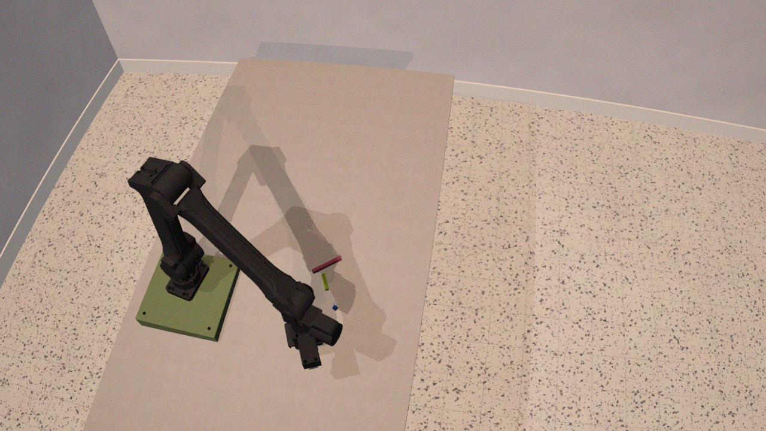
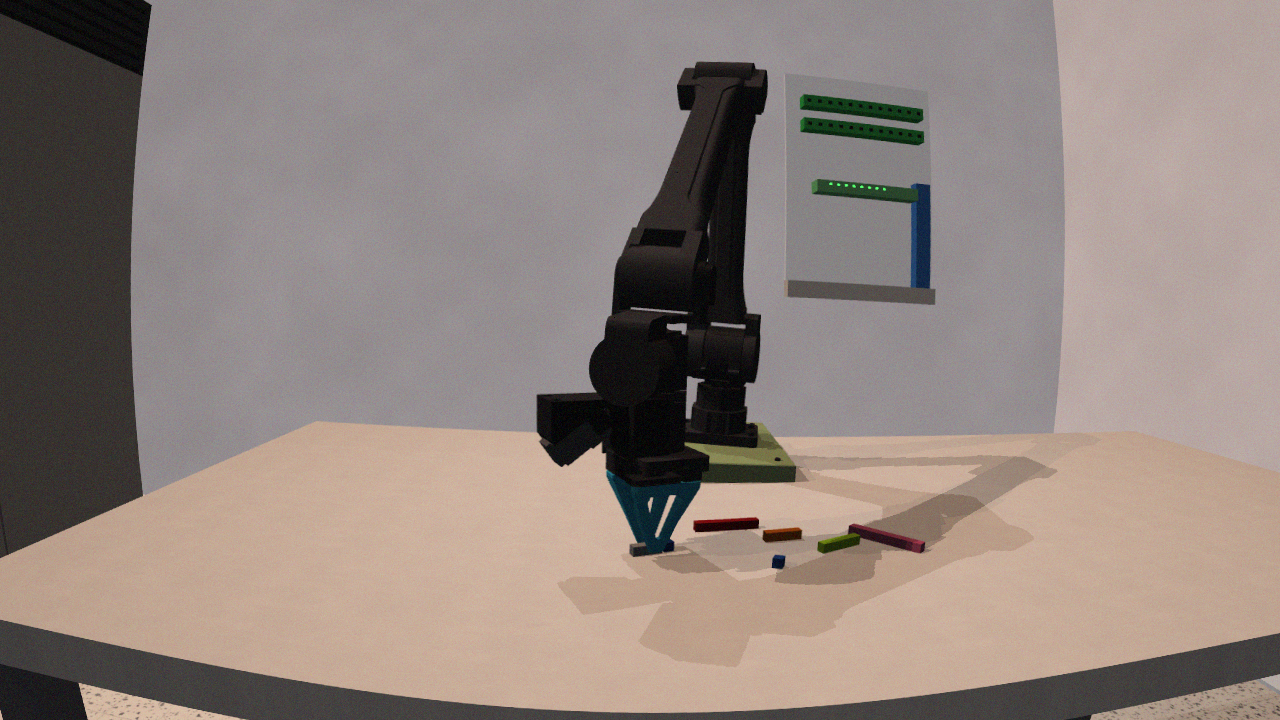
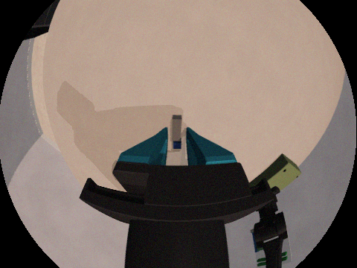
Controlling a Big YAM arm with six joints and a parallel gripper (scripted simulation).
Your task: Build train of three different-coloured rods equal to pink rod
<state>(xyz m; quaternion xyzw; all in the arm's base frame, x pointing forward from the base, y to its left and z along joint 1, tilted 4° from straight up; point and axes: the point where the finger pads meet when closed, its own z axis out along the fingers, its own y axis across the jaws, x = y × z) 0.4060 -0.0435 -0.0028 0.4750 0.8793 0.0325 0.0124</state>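
The grey rod lies 1 cm below my hand. Round my hand: red rod: 8 cm behind, 7 cm to the left, 1 cm below; then lime rod: 4 cm behind, 19 cm to the left, 1 cm below; then orange rod: 6 cm behind, 13 cm to the left, 1 cm below.
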